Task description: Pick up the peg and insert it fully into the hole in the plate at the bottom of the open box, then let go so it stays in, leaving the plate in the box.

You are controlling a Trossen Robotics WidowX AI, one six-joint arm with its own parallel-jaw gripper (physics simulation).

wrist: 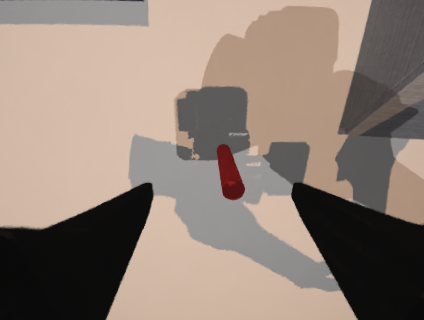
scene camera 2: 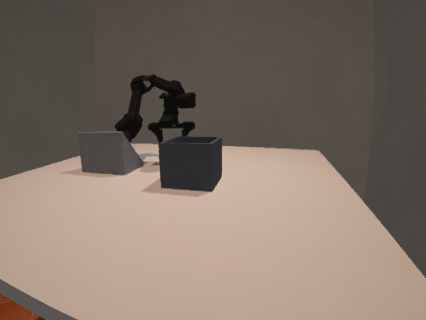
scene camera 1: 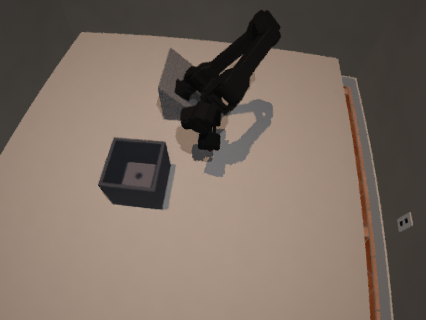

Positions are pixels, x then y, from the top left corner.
Labels:
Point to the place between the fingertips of the gripper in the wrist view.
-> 223,189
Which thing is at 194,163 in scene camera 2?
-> A dark box.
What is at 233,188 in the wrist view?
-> A red peg.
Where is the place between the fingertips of the gripper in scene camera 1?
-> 210,138

